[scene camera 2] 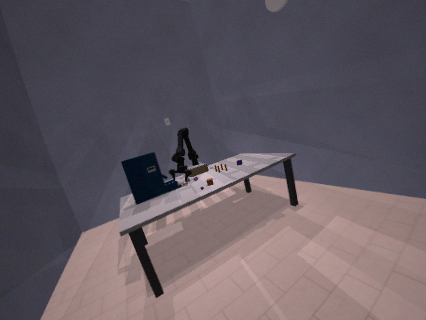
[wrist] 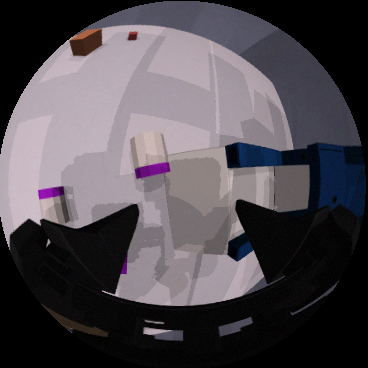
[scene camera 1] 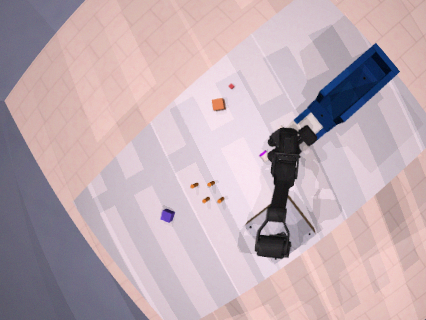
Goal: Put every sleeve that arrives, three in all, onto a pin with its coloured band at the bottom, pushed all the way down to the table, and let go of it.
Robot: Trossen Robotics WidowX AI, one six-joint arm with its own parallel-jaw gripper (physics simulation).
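Observation:
A pale sleeve with a purple band (scene camera 1: 264, 156) (wrist: 54, 206) lies left of my gripper, its band facing the orange block's side. A second pale sleeve (wrist: 149, 148) lies beside the pale pad, its purple band towards my fingers. A purple patch (wrist: 124, 265), perhaps another sleeve's band, shows behind my left finger in the wrist view; the rest is hidden. My gripper (scene camera 1: 292, 134) (scene camera 2: 180, 176) (wrist: 187, 207) is open and empty, above the pad area. Several upright orange pins (scene camera 1: 211, 183) (scene camera 2: 221, 168) stand apart from the gripper. No sleeve shows on them.
A blue chute (scene camera 1: 345, 90) (scene camera 2: 142, 175) (wrist: 334, 175) ends at the pale pad (wrist: 197, 190). An orange block (scene camera 1: 218, 104) (wrist: 86, 43) and small red cube (scene camera 1: 231, 86) (wrist: 132, 36) lie beyond. A purple block (scene camera 1: 167, 215) (scene camera 2: 239, 162) is past the pins. Brown low walls (scene camera 1: 301, 215) stand near the arm's base.

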